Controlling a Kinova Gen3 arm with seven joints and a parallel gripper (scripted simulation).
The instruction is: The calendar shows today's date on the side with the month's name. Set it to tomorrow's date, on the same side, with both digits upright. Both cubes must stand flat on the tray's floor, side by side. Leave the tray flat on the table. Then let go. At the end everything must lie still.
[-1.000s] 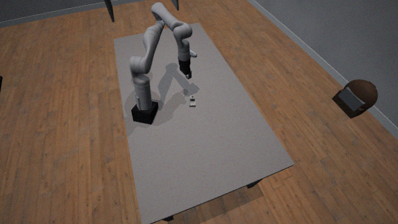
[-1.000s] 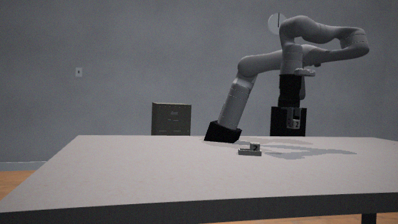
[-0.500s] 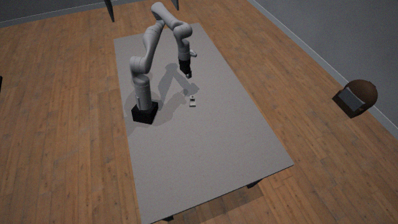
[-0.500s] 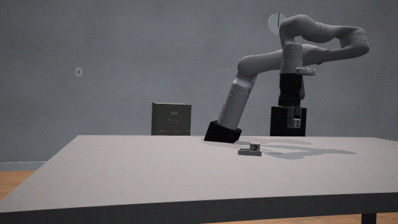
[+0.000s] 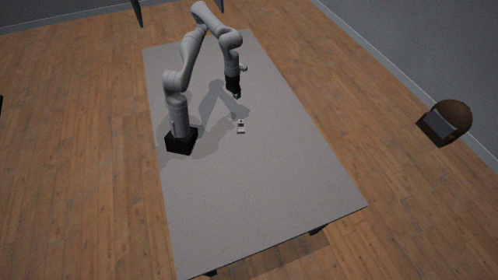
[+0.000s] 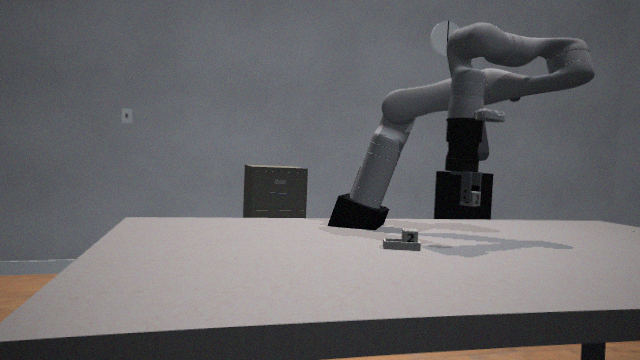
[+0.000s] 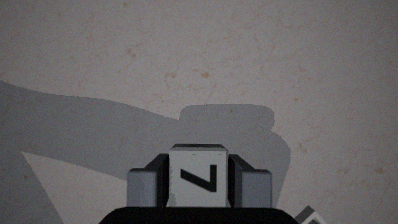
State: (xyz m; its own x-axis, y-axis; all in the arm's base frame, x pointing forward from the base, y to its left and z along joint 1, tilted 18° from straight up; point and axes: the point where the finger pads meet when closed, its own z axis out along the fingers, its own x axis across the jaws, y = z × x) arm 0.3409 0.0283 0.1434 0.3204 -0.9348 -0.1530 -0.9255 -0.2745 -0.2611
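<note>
The calendar tray is 140 mm to the right of my hand, 120 mm below it and 50 mm behind it. From my hand the other things lie so: digit cube: 10 mm below.
</note>
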